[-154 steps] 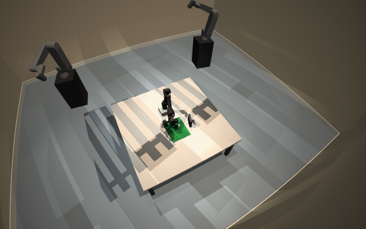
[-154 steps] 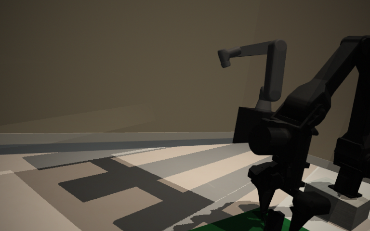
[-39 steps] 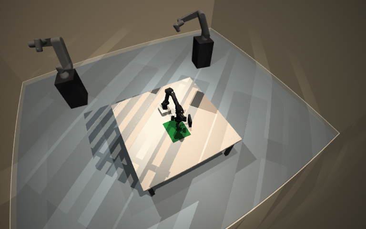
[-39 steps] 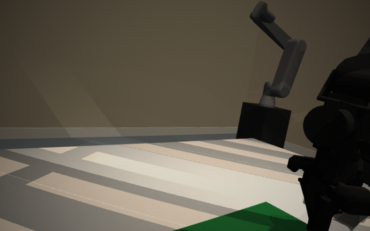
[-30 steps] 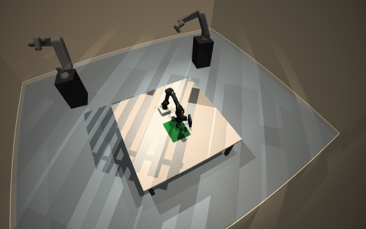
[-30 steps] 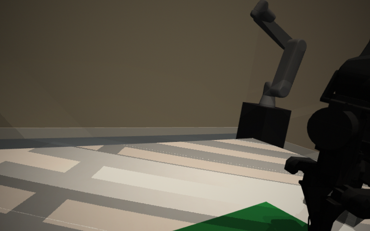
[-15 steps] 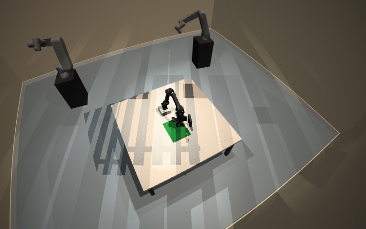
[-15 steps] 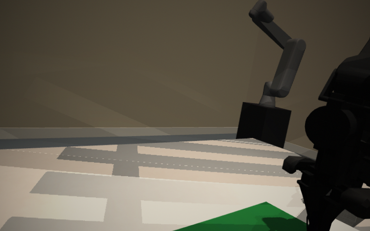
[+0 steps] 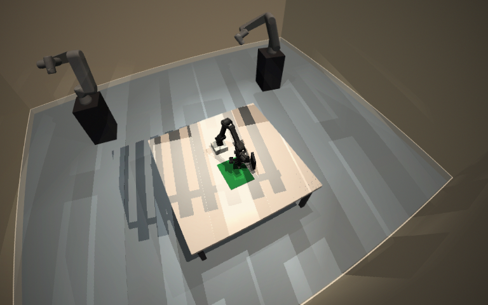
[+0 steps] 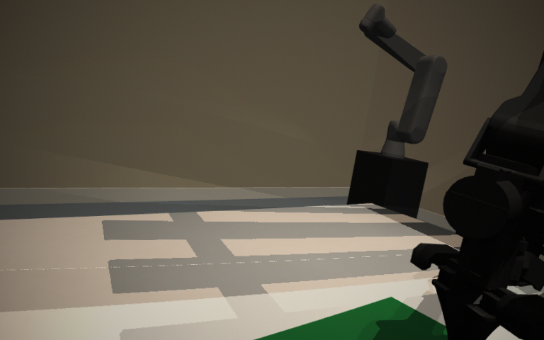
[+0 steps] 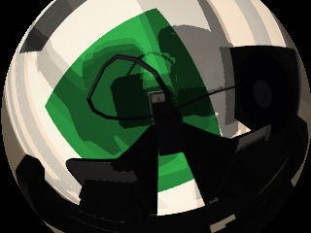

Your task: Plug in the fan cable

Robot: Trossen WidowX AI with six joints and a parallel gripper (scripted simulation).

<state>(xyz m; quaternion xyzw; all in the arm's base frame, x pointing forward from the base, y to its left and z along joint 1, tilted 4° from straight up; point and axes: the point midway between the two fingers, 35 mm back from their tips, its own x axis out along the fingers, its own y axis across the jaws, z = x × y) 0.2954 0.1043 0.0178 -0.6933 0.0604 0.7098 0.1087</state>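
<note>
The pale four-pin fan header is 5 cm below my gripper tip and 1 cm behind it. The rest, counted from my gripper tip: green board 6 cm below, 5 cm to the right, 4 cm ahead; then black fan 12 cm to the left, 1 cm above.
</note>
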